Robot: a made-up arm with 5 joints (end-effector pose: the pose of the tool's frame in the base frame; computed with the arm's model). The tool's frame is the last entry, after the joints.
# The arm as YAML. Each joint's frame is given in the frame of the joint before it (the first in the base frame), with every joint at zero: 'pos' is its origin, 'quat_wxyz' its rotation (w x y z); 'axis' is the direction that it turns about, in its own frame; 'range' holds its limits. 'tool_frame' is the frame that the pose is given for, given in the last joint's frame.
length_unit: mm
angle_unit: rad
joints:
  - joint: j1
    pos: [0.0, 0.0, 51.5]
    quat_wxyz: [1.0, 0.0, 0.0, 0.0]
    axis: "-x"
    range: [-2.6, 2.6]
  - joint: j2
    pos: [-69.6, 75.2, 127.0]
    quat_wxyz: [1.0, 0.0, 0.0, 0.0]
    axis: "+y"
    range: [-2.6, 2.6]
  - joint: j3
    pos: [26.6, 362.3, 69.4]
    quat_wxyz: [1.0, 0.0, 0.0, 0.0]
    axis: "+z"
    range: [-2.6, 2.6]
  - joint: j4
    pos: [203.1, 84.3, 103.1]
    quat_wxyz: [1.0, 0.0, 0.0, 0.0]
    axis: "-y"
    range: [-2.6, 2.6]
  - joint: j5
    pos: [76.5, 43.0, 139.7]
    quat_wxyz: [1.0, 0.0, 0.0, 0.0]
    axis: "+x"
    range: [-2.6, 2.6]
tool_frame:
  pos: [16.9, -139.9, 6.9]
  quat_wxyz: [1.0, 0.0, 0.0, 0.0]
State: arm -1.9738 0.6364 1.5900 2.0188 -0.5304
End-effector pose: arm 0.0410 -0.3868 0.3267 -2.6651 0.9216 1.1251
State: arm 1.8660 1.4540 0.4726 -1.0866 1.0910
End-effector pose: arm 0.0557 -0.2678 -0.5023 -0.1852 0.8429 -2.4193
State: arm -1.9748 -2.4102 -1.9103 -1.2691 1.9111
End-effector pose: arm -0.2052 -0.1862 0.1449 -0.3435 0.6571 -0.4265
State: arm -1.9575 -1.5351 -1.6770 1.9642 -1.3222
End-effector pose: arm -0.2173 -0.4418 0.4276 0.5665 -2.3266 1.8311
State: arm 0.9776 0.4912 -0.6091 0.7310 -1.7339
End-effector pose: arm 0.3045 0.6422 -0.1376 -2.9586 -0.0473 -0.8315
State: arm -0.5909 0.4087 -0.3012 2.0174 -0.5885
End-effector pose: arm -0.0111 0.2305 0.5390 -0.3129 -1.2604 -0.9849
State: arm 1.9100 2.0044 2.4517 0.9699 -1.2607
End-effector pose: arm 0.3206 -0.1230 -0.3141 -0.6291 0.3755 0.0433
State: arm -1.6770 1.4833 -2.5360 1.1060 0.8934
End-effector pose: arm 0.1897 -0.3087 0.3079 0.0452 0.3058 -0.4437
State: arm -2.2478 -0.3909 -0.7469 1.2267 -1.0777
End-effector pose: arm -0.1471 -0.6811 0.1425 0.5329 0.9065 -1.4733
